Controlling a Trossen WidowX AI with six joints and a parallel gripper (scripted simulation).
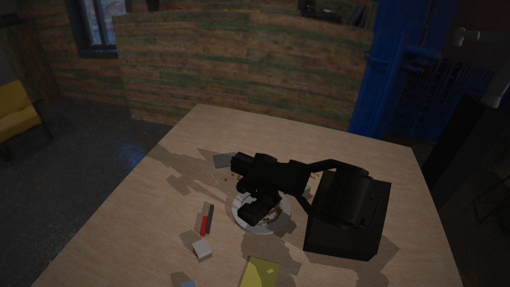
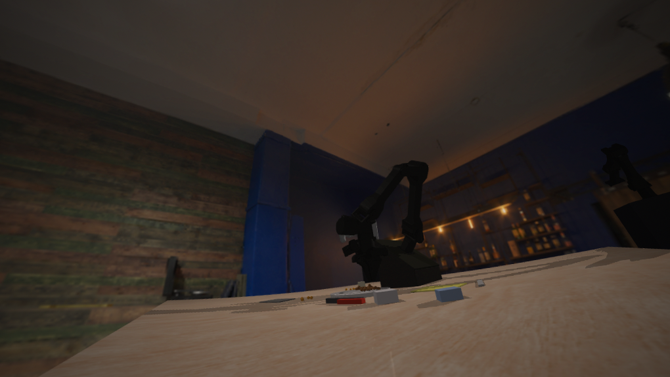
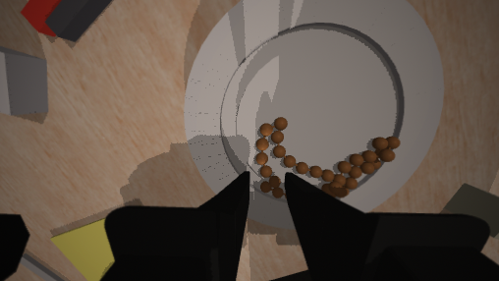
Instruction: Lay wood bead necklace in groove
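My gripper tip is 50 mm to the left of the round white bead board, 30 mm above it and 10 mm short of it. From my gripper tip the other things lie so: dark bar (170 mm ahead, 60 mm to the left, 30 mm below); then yellow sheet (200 mm to the left, 40 mm below, 30 mm behind); then pale cube (160 mm to the right, 130 mm behind, 20 mm below).
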